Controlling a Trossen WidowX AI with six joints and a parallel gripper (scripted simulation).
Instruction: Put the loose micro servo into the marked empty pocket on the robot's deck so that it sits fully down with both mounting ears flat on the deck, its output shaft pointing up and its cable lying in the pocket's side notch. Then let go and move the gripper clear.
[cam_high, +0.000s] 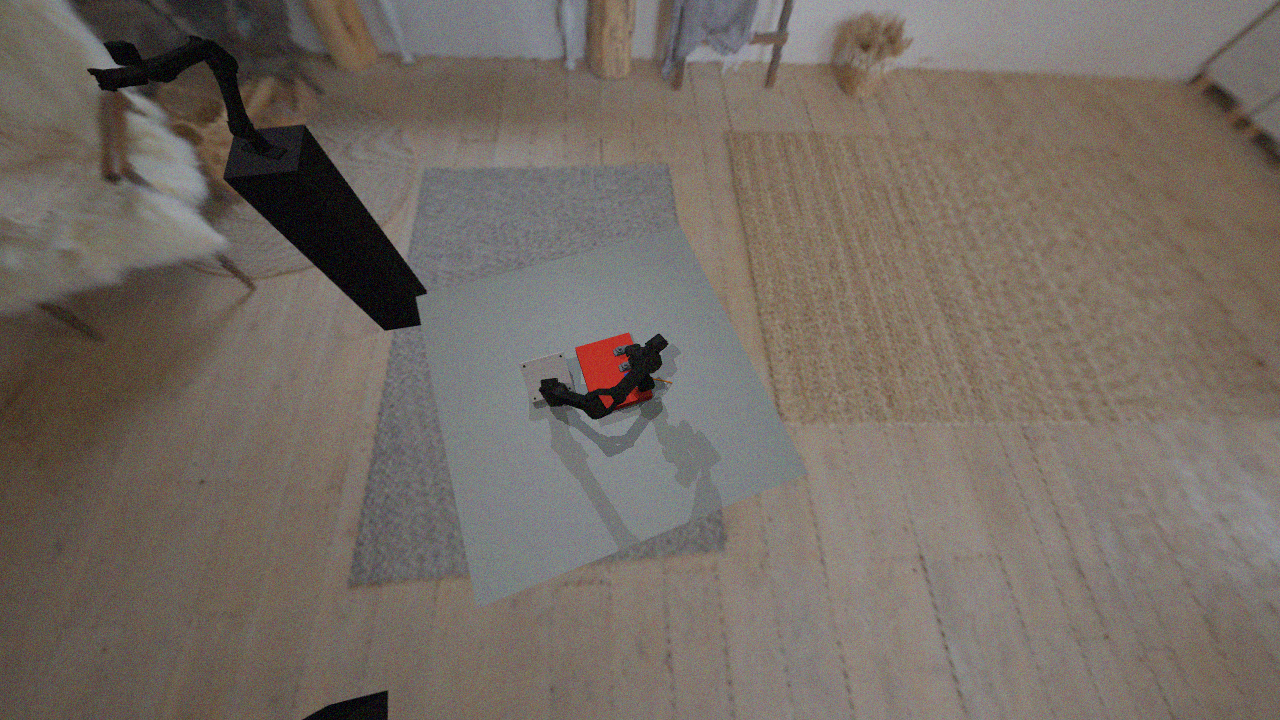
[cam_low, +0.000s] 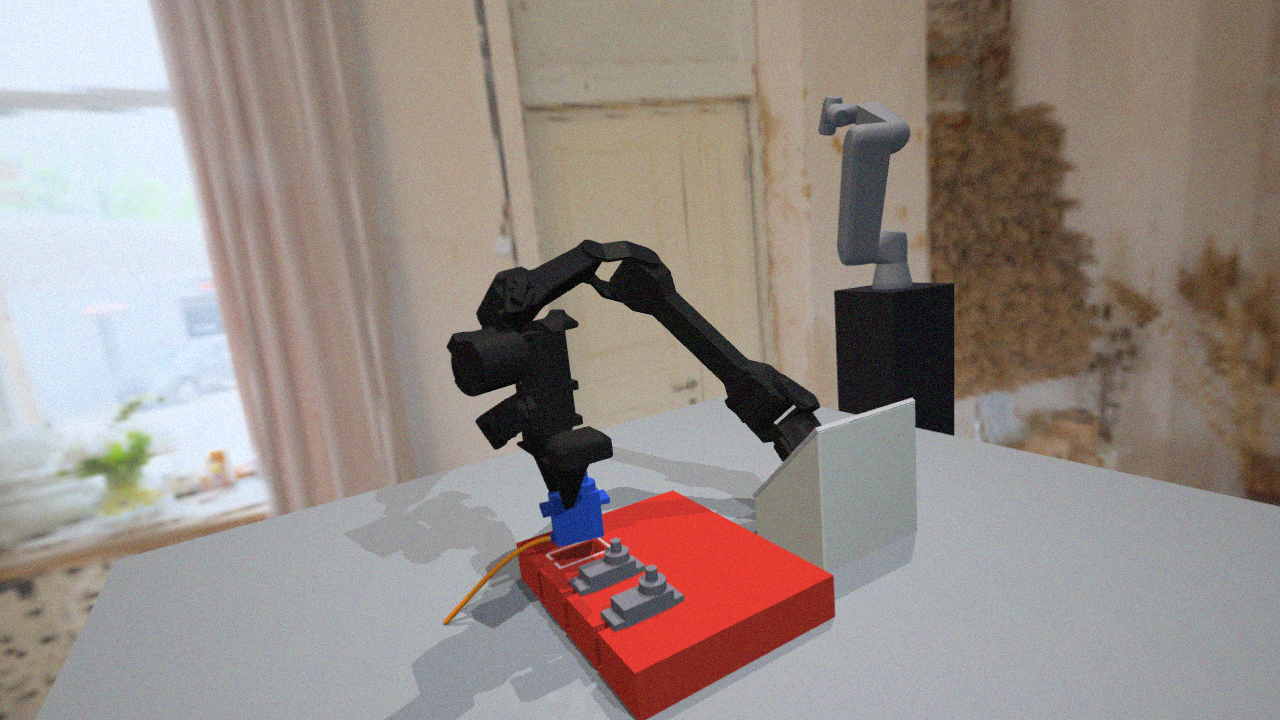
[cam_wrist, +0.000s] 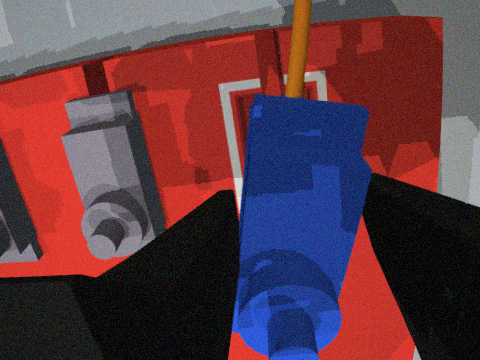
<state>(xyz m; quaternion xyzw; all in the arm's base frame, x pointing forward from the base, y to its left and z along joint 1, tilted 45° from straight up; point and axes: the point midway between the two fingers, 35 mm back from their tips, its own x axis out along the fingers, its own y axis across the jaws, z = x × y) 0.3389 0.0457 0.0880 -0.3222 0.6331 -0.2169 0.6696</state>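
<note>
Now: gripper tip 13 cm past the red deck, 9 cm above it and 6 cm to the right of it.
</note>
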